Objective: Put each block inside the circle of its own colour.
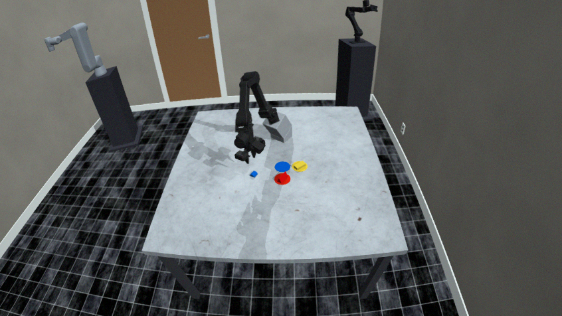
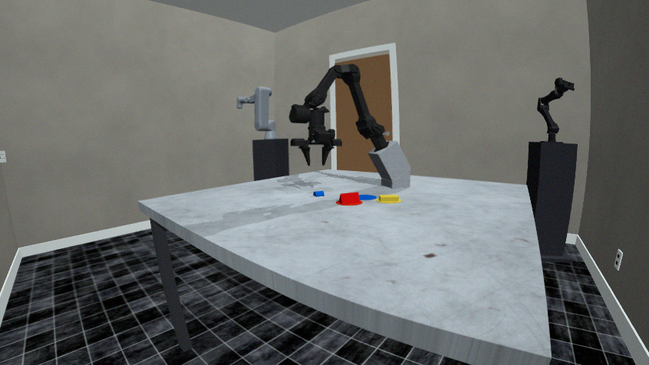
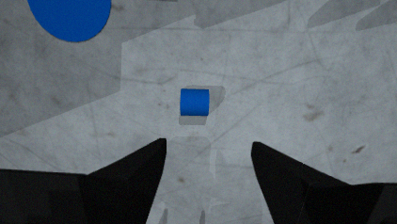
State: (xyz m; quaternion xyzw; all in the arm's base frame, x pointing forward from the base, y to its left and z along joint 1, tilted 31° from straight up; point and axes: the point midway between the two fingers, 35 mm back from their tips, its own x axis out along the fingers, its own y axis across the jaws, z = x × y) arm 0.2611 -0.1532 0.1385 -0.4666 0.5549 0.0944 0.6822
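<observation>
Right now my hand is 10 mm past the small blue block and 140 mm above it. Round my hand: red block 70 mm ahead, 150 mm to the left, 140 mm below; then blue circle 20 mm behind, 180 mm to the left, 150 mm below; then red circle 70 mm ahead, 150 mm to the left, 150 mm below.
</observation>
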